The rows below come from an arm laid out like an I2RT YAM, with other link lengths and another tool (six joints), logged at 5 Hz.
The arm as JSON. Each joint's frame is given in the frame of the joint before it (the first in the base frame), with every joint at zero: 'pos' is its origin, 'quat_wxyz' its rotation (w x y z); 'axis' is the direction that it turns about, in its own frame. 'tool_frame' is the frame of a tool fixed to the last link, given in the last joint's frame.
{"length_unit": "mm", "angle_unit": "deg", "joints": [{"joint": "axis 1", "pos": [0.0, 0.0, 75.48], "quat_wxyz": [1.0, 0.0, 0.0, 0.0], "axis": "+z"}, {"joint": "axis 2", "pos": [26.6, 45.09, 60.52], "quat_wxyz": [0.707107, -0.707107, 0.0, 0.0], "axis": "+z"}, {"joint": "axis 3", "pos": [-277.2, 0.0, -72.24], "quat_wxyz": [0.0, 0.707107, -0.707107, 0.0], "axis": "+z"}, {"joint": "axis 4", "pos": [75.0, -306.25, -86.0], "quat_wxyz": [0.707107, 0.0, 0.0, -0.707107], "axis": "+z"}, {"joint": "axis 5", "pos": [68.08, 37.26, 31.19], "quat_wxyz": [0.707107, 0.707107, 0.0, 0.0], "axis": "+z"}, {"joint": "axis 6", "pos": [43.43, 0.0, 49.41], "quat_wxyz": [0.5, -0.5, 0.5, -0.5], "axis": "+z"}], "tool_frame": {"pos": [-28.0, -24.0, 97.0], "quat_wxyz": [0.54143, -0.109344, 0.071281, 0.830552]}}
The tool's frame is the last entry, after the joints.
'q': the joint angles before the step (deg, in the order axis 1, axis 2, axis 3, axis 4, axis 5, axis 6). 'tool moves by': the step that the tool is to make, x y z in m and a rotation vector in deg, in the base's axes. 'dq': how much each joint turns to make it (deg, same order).
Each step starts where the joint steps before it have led.
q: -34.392 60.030 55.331 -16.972 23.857 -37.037
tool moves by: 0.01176 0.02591 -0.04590 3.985 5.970 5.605
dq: 4.021 -0.589 -5.070 -2.470 -1.509 -0.568
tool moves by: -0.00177 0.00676 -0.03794 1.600 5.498 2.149
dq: 0.613 0.196 -4.634 0.065 -0.611 -2.120
